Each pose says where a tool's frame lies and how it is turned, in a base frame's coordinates. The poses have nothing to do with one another.
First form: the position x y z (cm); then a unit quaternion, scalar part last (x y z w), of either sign.
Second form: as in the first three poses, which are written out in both.
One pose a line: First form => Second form
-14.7, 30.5, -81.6, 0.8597, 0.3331, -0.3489, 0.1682 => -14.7, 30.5, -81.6, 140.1, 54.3, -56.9
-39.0, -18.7, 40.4, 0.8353, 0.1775, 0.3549, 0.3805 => -39.0, -18.7, 40.4, 122.2, 26.0, 51.9
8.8, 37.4, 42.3, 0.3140, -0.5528, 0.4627, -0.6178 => 8.8, 37.4, 42.3, -41.4, 72.9, -61.0
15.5, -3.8, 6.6, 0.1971, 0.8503, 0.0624, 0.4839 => 15.5, -3.8, 6.6, 27.5, 118.7, 8.7
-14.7, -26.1, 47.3, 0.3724, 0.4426, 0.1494, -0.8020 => -14.7, -26.1, 47.3, -45.7, -54.4, -18.3
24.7, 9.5, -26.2, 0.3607, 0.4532, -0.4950, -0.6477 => 24.7, 9.5, -26.2, -47.0, -59.0, 64.5
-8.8, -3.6, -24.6, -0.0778, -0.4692, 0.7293, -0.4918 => -8.8, -3.6, -24.6, 10.8, 65.2, -101.4
